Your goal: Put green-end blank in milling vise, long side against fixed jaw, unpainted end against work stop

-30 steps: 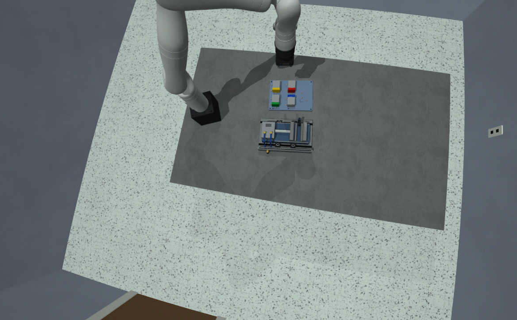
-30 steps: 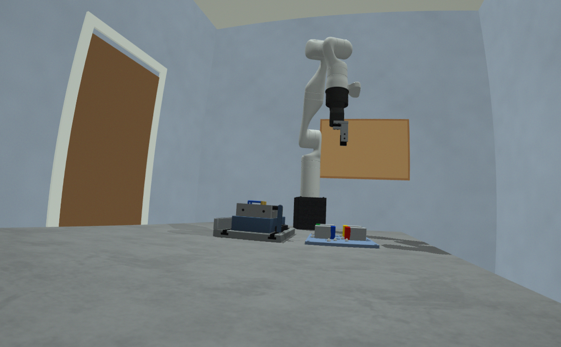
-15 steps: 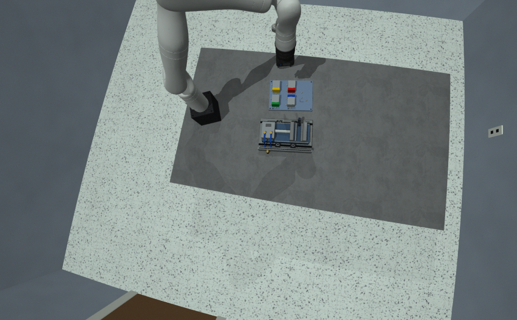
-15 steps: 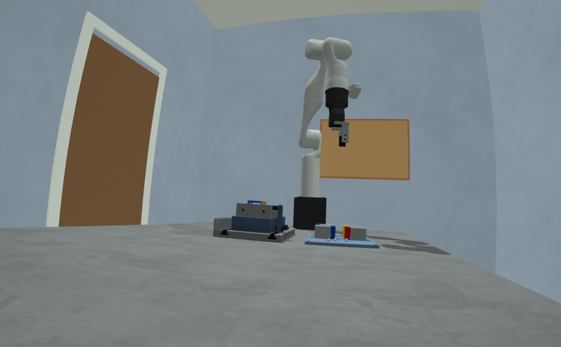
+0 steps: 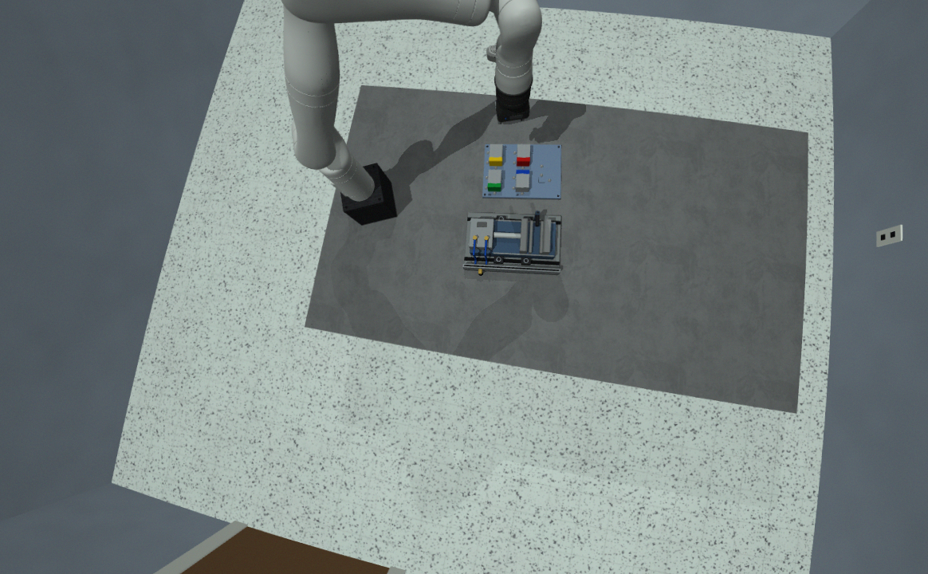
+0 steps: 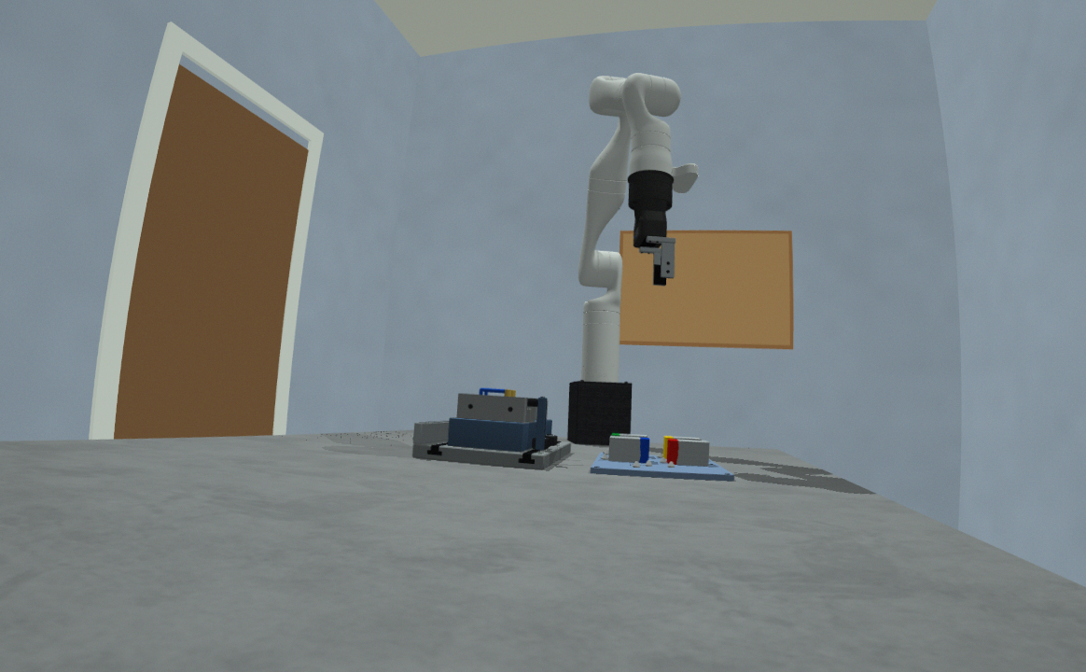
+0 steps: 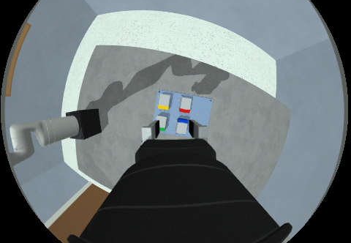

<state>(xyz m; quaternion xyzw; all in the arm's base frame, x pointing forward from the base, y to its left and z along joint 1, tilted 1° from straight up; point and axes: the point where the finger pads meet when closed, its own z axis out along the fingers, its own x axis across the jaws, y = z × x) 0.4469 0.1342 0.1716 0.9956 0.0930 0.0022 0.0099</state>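
My hand is 50 mm past the green-ended blank, 50 mm to the left of it and 290 mm above it. Also, from my hand: blue-ended blank 40 mm ahead, 40 mm to the right, 290 mm below; yellow-ended blank 50 mm behind, 40 mm to the left, 290 mm below; red-ended blank 40 mm ahead, 50 mm to the left, 290 mm below.
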